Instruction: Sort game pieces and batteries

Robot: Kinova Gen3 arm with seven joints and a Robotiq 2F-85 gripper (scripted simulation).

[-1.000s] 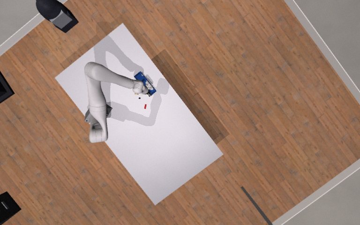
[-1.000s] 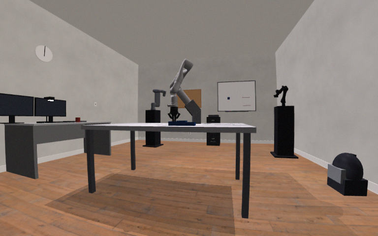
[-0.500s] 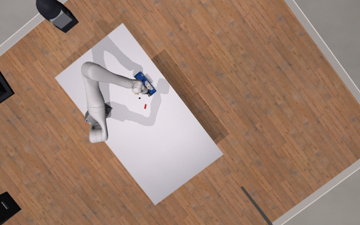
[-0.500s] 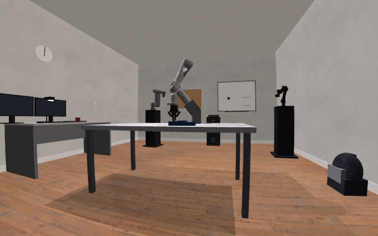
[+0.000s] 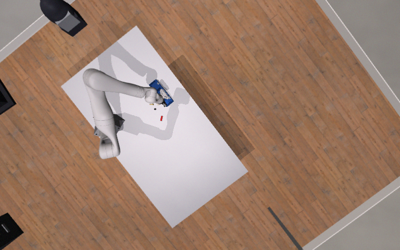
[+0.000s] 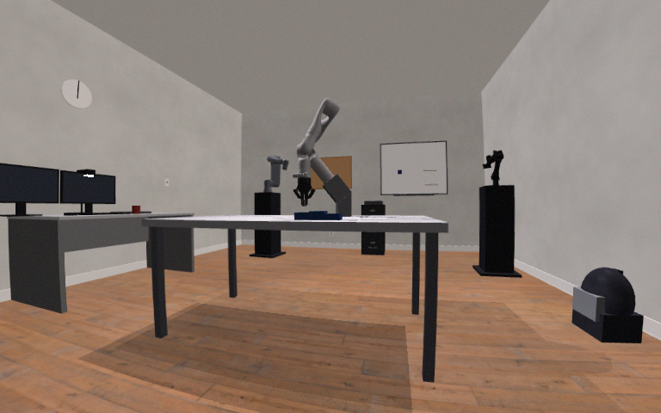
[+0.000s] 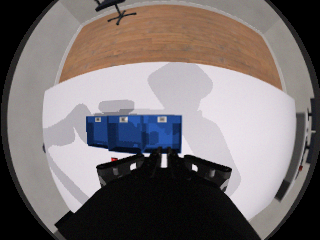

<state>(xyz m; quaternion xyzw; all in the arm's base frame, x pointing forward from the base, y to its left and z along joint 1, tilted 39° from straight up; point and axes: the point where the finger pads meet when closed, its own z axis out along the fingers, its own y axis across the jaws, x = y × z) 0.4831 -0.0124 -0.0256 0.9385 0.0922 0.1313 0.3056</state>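
Right now my hand is 10 mm short of the bin, 90 mm to the right of it and 70 mm above it. Also, from my hand: red cylinder 110 mm behind, 100 mm to the right, 90 mm below; then white tile 60 mm behind, 50 mm to the left, 90 mm below; then black piece 120 mm behind, 90 mm below.
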